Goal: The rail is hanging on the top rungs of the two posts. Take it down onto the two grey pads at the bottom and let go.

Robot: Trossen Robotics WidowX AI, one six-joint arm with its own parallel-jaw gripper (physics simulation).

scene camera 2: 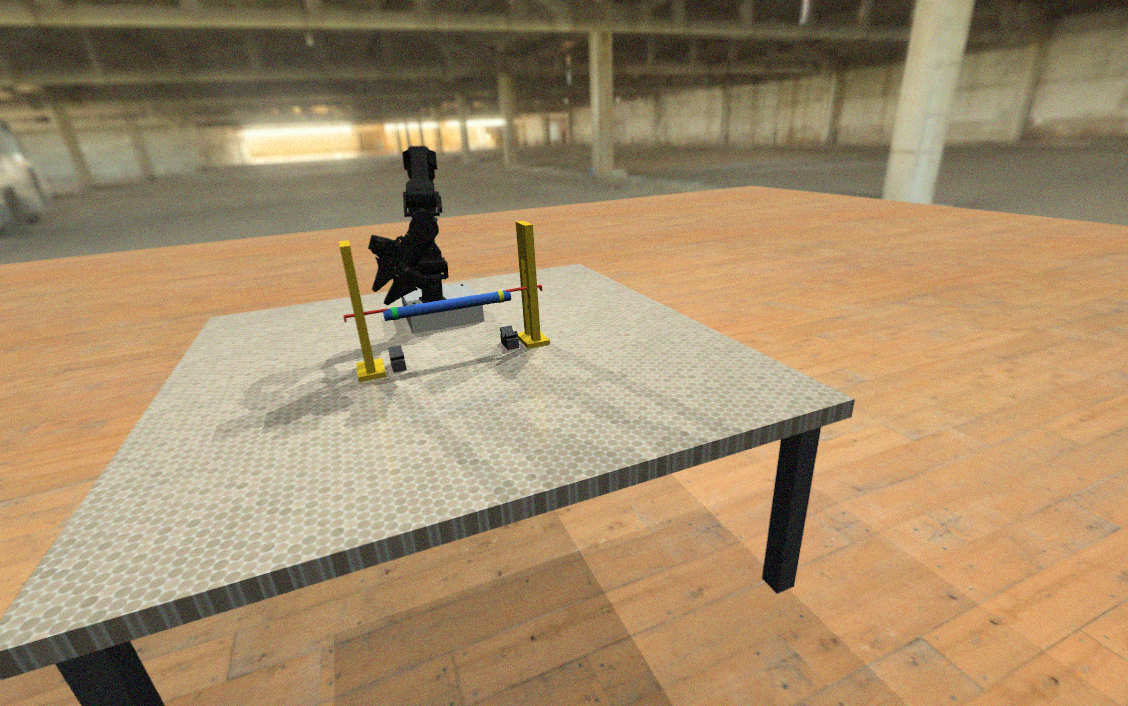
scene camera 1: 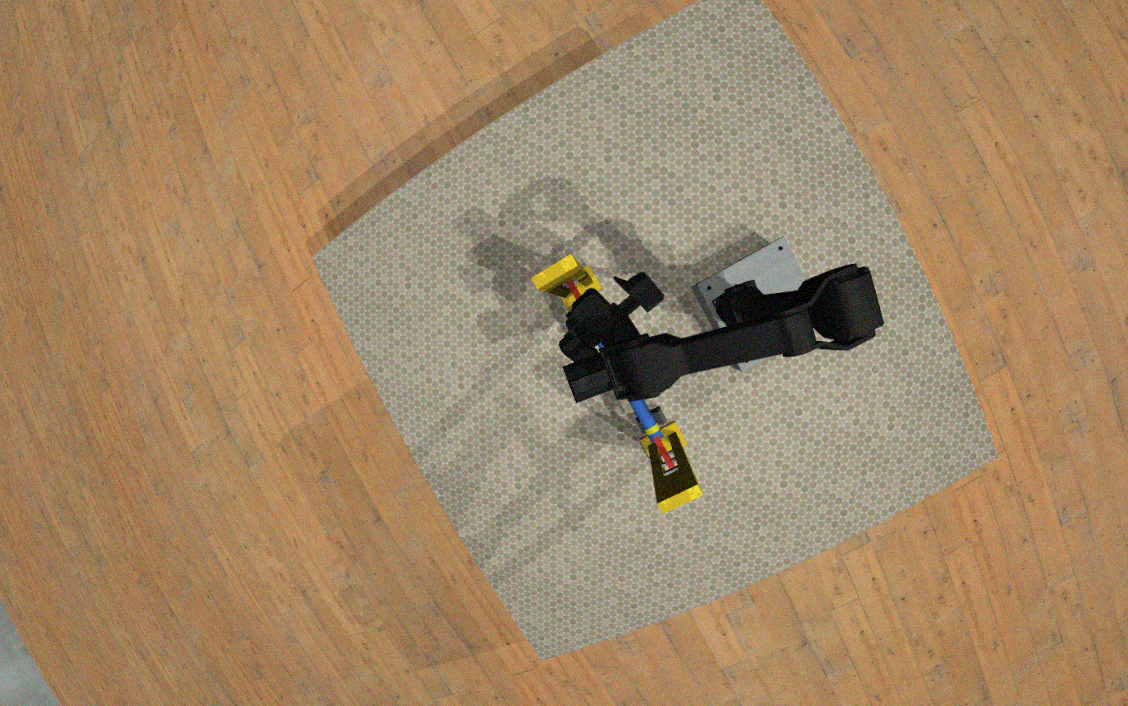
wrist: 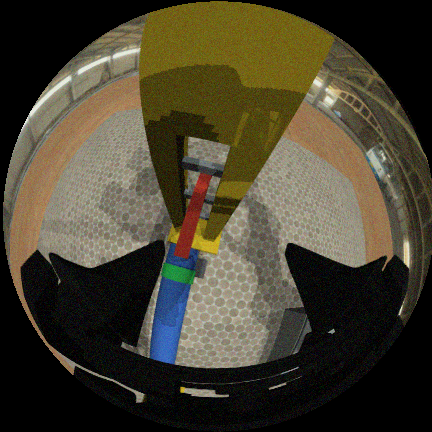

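Labels:
The gripper is visible in scene camera 1 (595,294), in scene camera 2 and in the wrist view. On the gripper, (scene camera 2: 386,271) and (wrist: 327,298) are the same spot. For a yellow post, (wrist: 237,81) and (scene camera 1: 568,277) are likewise the same spot.

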